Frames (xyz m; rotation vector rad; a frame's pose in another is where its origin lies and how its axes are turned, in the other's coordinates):
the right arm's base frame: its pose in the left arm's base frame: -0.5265 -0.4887 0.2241 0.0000 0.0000 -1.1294
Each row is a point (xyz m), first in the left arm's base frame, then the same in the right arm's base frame.
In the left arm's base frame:
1: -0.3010 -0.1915 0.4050
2: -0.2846 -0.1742 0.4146
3: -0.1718 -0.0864 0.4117
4: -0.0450 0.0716 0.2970
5: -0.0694 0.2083 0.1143
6: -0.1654 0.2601 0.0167
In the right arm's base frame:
1: -0.1724 0.3309 0.1809
2: -0.1810 0.3531 0.1905
3: -0.2122 0.4926 0.1876
4: -0.3009 0.6747 0.0729
5: -0.4349 0.7110 -0.1098
6: -0.5228 0.6464 -0.2074

